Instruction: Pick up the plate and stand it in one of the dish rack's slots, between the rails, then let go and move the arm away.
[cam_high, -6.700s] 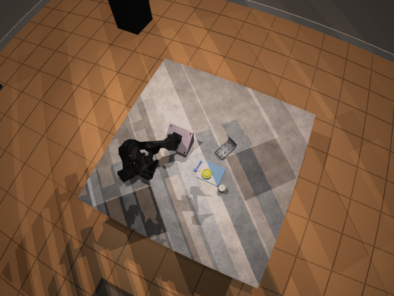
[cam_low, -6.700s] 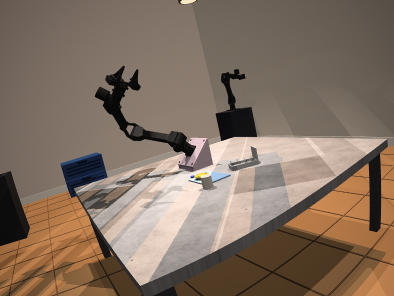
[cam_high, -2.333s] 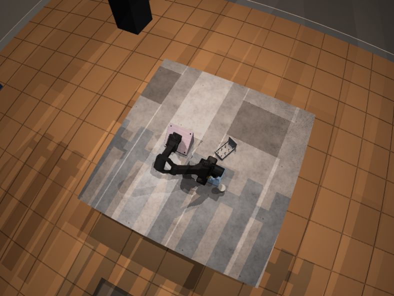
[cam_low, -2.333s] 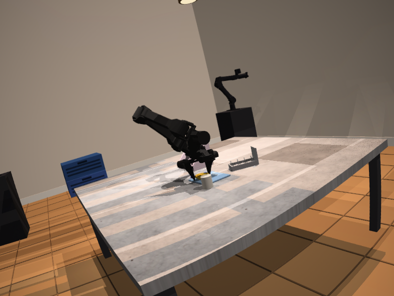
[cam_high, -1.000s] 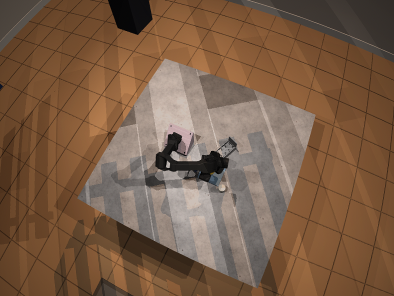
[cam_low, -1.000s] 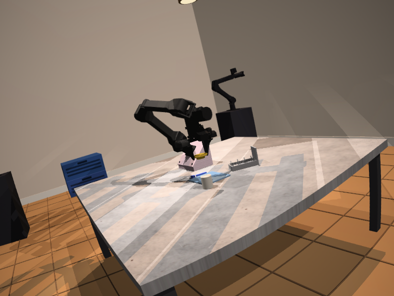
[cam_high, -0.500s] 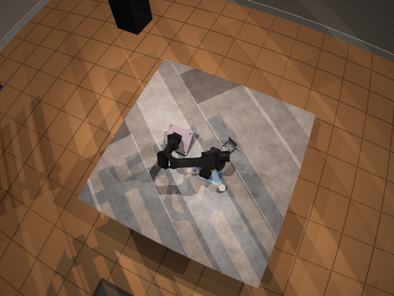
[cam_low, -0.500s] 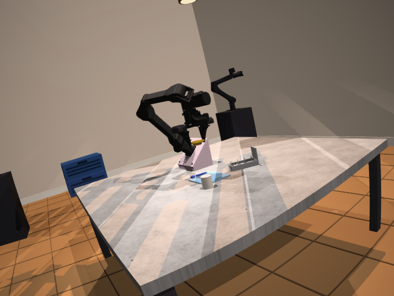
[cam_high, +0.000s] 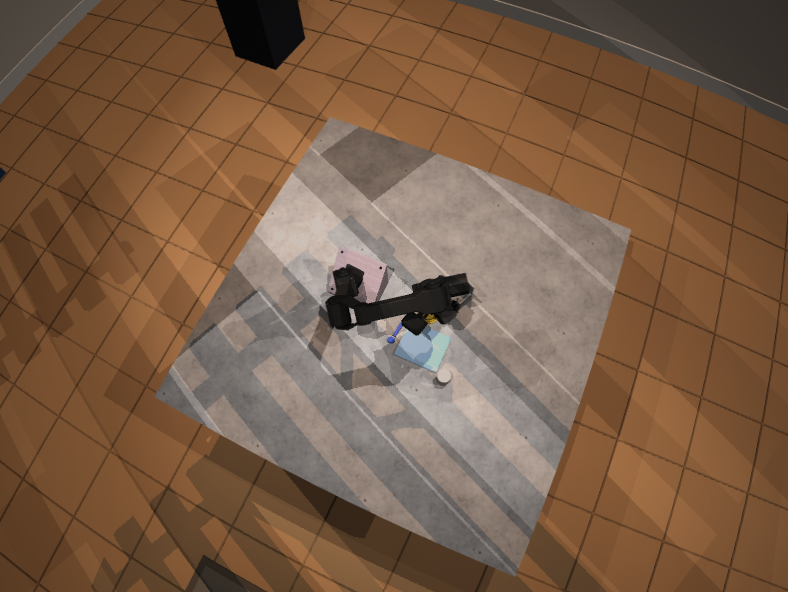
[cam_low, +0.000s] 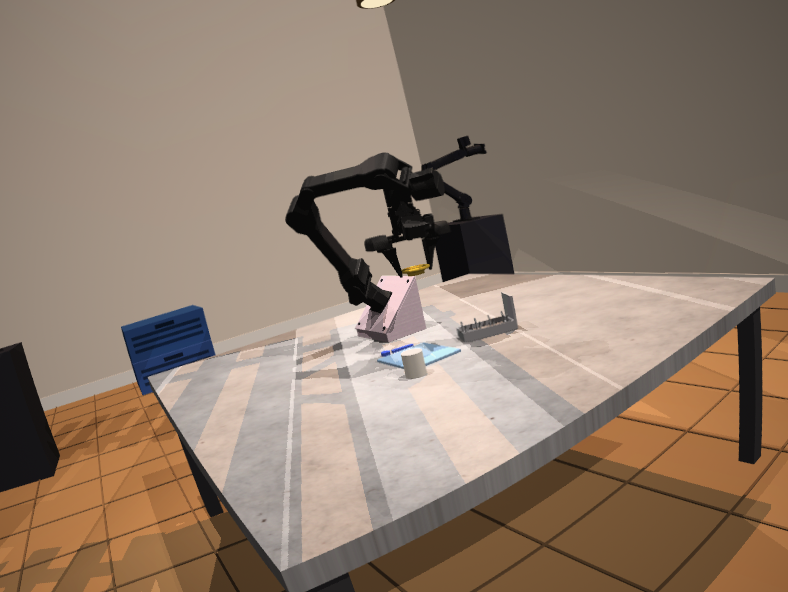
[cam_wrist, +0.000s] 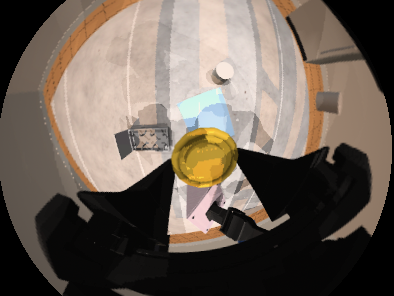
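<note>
My gripper tip is now 16 cm above the grey dish rack, 14 cm to the right of it and 2 cm short of it. From my gripper tip the other things lie so: yellow plate: 1 cm above; then light blue mat: 18 cm below, 4 cm to the right, 1 cm ahead; then blue spoon: 18 cm below, 9 cm behind, 5 cm to the right.
</note>
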